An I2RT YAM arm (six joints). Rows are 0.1 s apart.
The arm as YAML. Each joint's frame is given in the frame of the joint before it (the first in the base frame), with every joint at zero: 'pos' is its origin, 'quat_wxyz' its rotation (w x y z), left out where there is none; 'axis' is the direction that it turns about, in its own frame. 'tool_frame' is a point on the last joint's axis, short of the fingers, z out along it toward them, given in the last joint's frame.
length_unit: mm
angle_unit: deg
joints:
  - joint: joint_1
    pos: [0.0, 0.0, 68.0]
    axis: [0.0, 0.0, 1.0]
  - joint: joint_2
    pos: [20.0, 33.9, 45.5]
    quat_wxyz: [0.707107, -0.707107, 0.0, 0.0]
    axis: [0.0, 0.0, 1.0]
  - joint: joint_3
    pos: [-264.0, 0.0, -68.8]
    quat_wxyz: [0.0, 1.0, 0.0, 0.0]
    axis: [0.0, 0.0, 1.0]
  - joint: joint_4
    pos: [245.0, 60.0, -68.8]
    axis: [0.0, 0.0, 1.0]
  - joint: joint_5
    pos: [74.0, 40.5, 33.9]
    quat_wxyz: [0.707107, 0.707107, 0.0, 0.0]
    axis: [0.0, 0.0, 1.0]
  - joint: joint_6
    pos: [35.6, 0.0, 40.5]
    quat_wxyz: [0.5, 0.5, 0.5, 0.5]
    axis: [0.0, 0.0, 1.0]
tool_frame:
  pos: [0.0, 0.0, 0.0]
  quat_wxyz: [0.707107, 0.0, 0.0, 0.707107]
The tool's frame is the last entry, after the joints.
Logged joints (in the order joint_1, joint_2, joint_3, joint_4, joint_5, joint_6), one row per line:
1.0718, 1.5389, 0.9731, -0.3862, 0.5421, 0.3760
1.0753, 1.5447, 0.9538, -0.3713, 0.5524, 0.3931
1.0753, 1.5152, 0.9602, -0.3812, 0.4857, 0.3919
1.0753, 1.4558, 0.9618, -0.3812, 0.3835, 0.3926
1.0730, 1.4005, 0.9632, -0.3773, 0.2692, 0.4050
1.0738, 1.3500, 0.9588, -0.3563, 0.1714, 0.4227
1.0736, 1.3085, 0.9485, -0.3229, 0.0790, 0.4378
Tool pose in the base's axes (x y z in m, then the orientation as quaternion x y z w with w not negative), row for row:
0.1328, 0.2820, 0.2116, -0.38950, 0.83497, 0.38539, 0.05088
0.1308, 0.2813, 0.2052, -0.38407, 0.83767, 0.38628, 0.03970
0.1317, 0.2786, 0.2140, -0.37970, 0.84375, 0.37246, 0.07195
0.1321, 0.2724, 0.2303, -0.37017, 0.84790, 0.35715, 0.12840
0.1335, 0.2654, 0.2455, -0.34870, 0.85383, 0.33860, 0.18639
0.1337, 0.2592, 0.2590, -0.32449, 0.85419, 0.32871, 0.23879
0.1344, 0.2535, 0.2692, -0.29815, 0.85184, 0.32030, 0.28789
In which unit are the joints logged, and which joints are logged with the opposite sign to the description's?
The joints are logged in radians. Opposite sign: joint_5.
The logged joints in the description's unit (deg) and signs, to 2 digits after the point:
61.41, 88.17, 55.75, -22.13, -31.06, 21.54
61.61, 88.50, 54.65, -21.27, -31.65, 22.52
61.61, 86.81, 55.02, -21.84, -27.83, 22.45
61.61, 83.41, 55.11, -21.84, -21.97, 22.49
61.48, 80.24, 55.19, -21.62, -15.42, 23.20
61.52, 77.35, 54.94, -20.41, -9.82, 24.22
61.51, 74.97, 54.35, -18.50, -4.53, 25.08

